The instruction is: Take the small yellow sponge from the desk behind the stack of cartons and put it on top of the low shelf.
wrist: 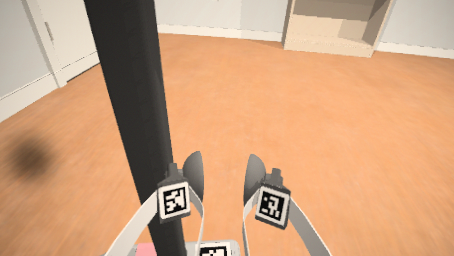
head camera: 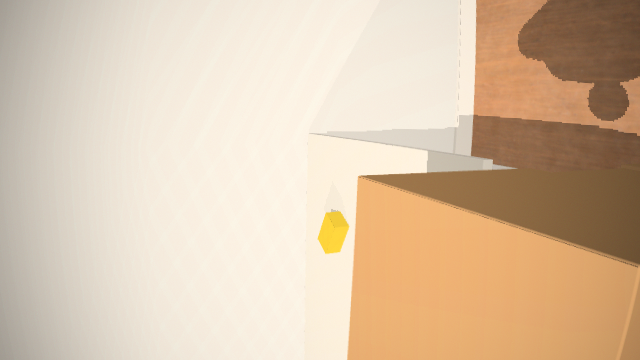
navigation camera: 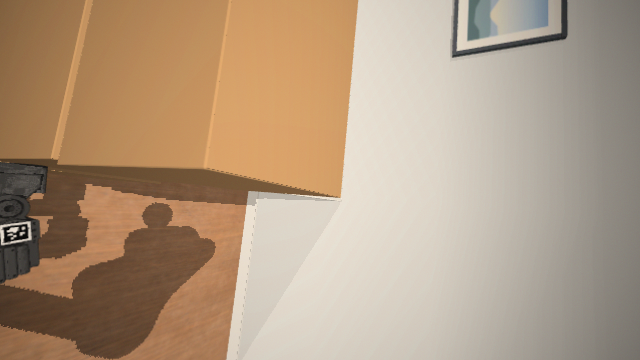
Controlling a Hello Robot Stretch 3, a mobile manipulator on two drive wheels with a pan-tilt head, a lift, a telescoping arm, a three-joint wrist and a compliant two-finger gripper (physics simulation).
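Places are measured from the robot's base along level axes (x ahead, y left, z up), in millimetres.
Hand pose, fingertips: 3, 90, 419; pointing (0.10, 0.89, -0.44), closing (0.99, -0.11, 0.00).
Observation:
After its pixels a point has its place, as x, y, z.
The small yellow sponge (head camera: 333, 232) {126, -1126, 763} lies on a white desk surface (head camera: 326, 286) {308, -1278, 720}, right beside the edge of a large tan carton (head camera: 483, 268) {63, -263, 1080} that hides most of the desk. The head view looks rotated. The carton also fills the upper left of the navigation view (navigation camera: 215, 85) {116, -161, 1078}, where the sponge is hidden. My gripper (wrist: 224, 170) {3, 90, 419} shows only in the wrist view: open, empty, fingers apart above the orange wood floor, far from the sponge. The low shelf (wrist: 334, 28), a pale open unit, stands against the far wall.
My black mast (wrist: 134, 105) crosses the wrist view left of the gripper. A white door (wrist: 60, 35) is at the far left. A framed picture (navigation camera: 502, 23) {743, -1530, 1477} hangs on the wall by the carton. My shadow (navigation camera: 157, 271) {-489, -718, 0} falls on the floor.

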